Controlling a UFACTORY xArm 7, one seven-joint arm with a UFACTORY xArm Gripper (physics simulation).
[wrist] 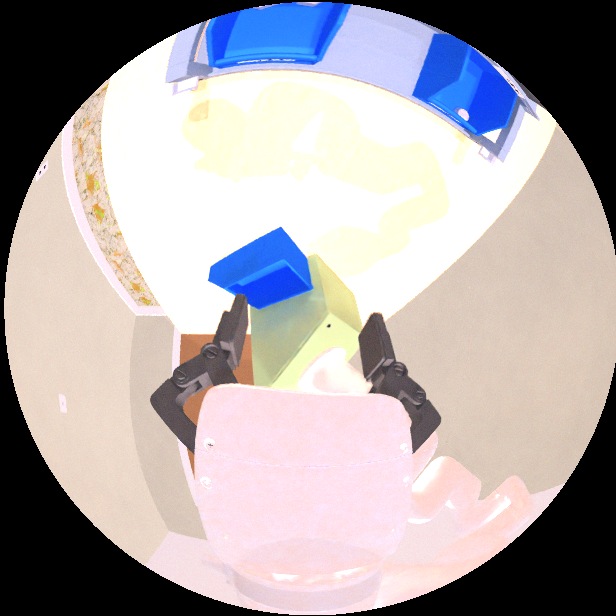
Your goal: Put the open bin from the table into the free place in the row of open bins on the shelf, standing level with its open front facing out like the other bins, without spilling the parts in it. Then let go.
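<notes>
A blue open bin [263, 271] sits on the bright white table, just beyond my left fingertip. My gripper [304, 321] is open, its two dark fingers spread wide, with nothing between them. The bin lies up and left of the gap between the fingers. At the top of the view a grey shelf [367, 45] carries two blue bins, one at the left [270, 34] and one at the right [465, 86], with a free stretch of shelf between them. The parts inside the table bin are hidden.
A pale yellow-green box shape [304, 339] shows under the gripper, beside the blue bin. A speckled surface [103, 212] borders the table at the left. Beige walls lie left and right. The arm's white body [304, 459] fills the lower view.
</notes>
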